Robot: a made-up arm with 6 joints.
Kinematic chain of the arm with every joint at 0, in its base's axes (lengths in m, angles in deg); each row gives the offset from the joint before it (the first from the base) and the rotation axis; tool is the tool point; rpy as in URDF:
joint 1: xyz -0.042 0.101 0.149 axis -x
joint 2: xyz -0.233 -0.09 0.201 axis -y
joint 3: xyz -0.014 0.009 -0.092 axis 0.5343 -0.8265 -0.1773
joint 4: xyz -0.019 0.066 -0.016 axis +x
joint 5: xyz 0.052 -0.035 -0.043 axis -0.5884 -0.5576 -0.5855
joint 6: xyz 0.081 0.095 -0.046 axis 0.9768 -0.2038 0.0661
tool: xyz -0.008 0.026 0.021 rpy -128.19 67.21 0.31
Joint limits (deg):
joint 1: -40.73..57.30
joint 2: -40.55..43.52
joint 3: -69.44..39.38
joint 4: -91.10..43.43
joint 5: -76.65..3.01
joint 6: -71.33..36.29
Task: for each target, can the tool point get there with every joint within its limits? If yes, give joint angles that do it. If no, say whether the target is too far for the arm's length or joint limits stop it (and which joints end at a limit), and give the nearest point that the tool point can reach.
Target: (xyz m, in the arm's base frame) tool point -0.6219 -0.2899 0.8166
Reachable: no: too far | nearest point -0.4720 -0.0052 0.3303 | short by 0.583 m
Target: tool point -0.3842 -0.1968 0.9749
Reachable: no: too far | nearest point -0.2163 0.0006 0.4275 | short by 0.606 m
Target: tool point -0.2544 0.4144 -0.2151
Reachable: no: joint limits stop it (at a limit: joint 1, joint 6) | nearest point -0.2550 0.2301 0.0793 | short by 0.347 m
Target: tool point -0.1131 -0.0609 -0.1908
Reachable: no: joint limits stop it (at a limit: joint 1, joint 3, joint 5, joint 6) | nearest point -0.1691 -0.0074 0.0164 | short by 0.221 m
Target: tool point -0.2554 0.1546 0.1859
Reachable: yes | joints -1.32 -7.68 27.01 -65.32 -65.52 -27.91
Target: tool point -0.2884 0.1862 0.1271
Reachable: yes | joints 23.11 -1.31 -44.36 32.03 -28.96 -9.63
